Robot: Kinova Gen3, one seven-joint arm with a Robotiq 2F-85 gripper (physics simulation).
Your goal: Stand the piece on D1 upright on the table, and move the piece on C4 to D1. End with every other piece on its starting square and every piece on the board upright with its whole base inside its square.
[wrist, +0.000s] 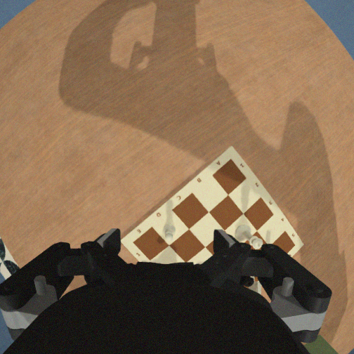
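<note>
A small pale piece (170,232) is on D1, low in the wrist view, seen steeply from above. Its shadow runs up from it, and I cannot tell its exact pose. My gripper (166,239) is wide open and empty. In the picture, the D1 piece shows between its fingertips, nearer the left one; the height gap is unclear. The chessboard (193,180) lies turned diagonally, with row 1 towards the upper left. A taller pale piece (243,231) stands at about B3, partly behind the right finger. C4 and its piece are hidden by the gripper.
A dark piece (247,281) shows partly beside the right finger. The other pieces are hidden by the gripper. The wooden table (90,165) surrounds the board, with the arm's shadow across it. A dark-and-white patterned surface (7,260) shows at the left edge, and a green area (321,345) at bottom right.
</note>
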